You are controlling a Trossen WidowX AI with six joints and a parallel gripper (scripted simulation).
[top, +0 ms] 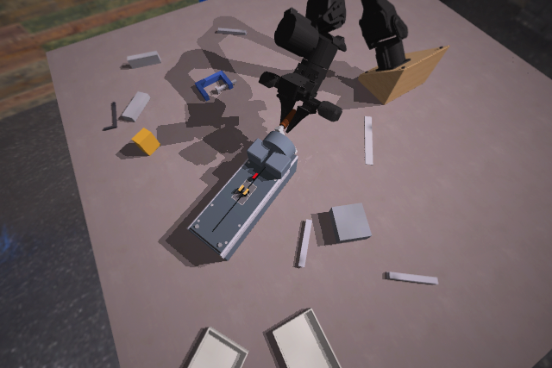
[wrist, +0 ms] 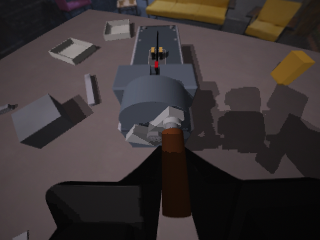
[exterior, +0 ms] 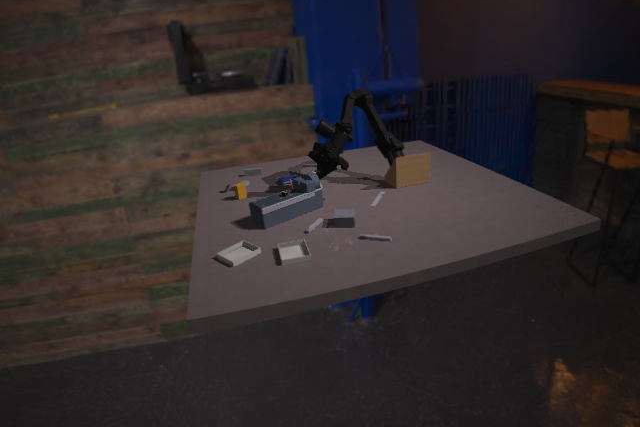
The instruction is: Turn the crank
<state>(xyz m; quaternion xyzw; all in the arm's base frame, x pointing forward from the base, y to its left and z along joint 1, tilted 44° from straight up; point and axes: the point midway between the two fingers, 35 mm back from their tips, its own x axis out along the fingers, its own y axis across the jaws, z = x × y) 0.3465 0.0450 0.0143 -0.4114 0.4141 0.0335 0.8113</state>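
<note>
My gripper tip is 20 mm past the brown crank handle, 10 mm to the left of it and 30 mm below it. The rest, counted from my gripper tip: grey block 20 mm behind, 240 mm to the left, 70 mm below; blue clamp 50 mm ahead, 290 mm to the right, 80 mm below; red pointer 110 mm ahead, 60 mm to the left, 10 mm below.
</note>
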